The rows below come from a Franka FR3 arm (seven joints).
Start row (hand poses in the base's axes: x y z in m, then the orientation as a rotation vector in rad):
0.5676, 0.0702, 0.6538, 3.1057, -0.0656, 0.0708
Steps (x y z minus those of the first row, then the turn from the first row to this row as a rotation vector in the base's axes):
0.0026, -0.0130, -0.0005, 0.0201, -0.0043, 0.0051
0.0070, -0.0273, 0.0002, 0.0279, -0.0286, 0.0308
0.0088, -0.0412, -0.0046, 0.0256, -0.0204, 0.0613
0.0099, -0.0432, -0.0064, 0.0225, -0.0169, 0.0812
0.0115, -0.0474, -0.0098, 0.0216, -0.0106, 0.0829
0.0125, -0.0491, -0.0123, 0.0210, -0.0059, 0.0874
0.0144, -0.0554, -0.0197, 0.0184, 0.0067, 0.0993
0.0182, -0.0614, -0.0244, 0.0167, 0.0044, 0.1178
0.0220, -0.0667, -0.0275, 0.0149, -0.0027, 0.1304
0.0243, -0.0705, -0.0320, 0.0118, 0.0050, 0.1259
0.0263, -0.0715, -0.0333, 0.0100, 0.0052, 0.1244
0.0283, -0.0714, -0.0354, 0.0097, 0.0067, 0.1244
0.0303, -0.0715, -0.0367, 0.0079, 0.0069, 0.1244
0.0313, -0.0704, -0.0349, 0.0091, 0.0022, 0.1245
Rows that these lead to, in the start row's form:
0.5702, 0.0572, 0.6533, 3.1260, -0.0589, 0.0774
0.5746, 0.0429, 0.6540, 3.1342, -0.0197, 0.1162
0.5764, 0.0290, 0.6492, 3.1328, 0.0284, 0.1041
0.5775, 0.0270, 0.6474, 3.1298, 0.0597, 0.0992
0.5791, 0.0228, 0.6440, 3.1290, 0.0626, 0.0894
0.5801, 0.0211, 0.6415, 3.1285, 0.0697, 0.0821
0.5820, 0.0148, 0.6341, 3.1259, 0.0887, 0.0628
0.5858, 0.0088, 0.6294, 3.1236, 0.1176, 0.0668
0.5896, 0.0035, 0.6263, 3.1212, 0.1371, 0.0783
0.5919, -0.0003, 0.6218, 3.1184, 0.1302, 0.0662
0.5939, -0.0013, 0.6205, 3.1167, 0.1279, 0.0659
0.5959, -0.0012, 0.6184, 3.1164, 0.1279, 0.0635
0.5979, -0.0013, 0.6171, 3.1146, 0.1279, 0.0632
0.5989, -0.0002, 0.6189, 3.1157, 0.1279, 0.0705

